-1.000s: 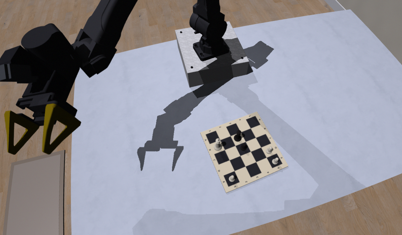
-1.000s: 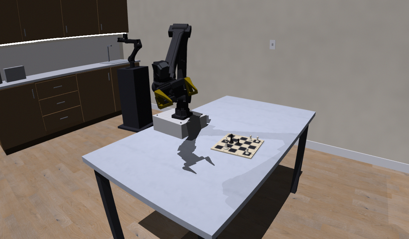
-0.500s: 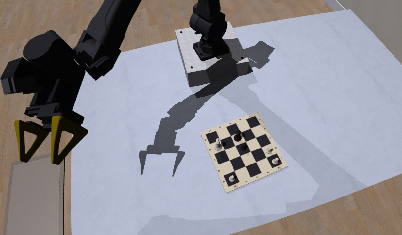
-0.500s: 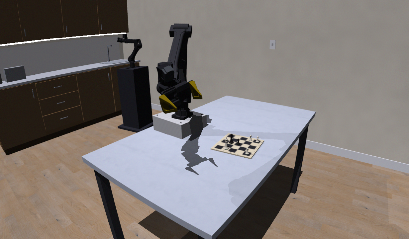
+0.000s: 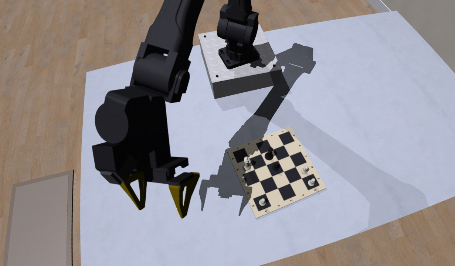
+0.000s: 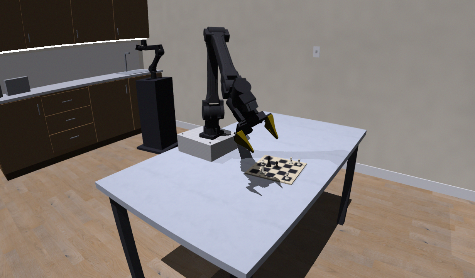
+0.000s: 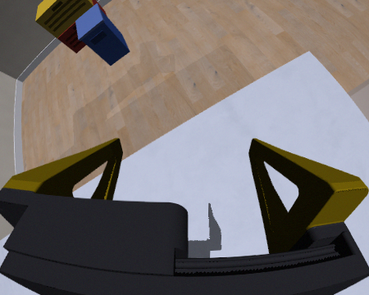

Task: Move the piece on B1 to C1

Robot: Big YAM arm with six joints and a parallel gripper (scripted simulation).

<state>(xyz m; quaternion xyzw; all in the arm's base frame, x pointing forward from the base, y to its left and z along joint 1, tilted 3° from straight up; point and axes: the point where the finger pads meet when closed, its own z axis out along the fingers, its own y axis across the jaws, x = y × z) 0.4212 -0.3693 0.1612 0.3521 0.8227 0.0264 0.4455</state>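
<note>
Now: hand 220 mm to the right of the tall white piece, 200 mm above it and 90 mm past it. Round my hand: black piece (300 mm to the left, 210 mm below, 90 mm behind); chessboard (300 mm to the left, 240 mm below, 50 mm behind).
</note>
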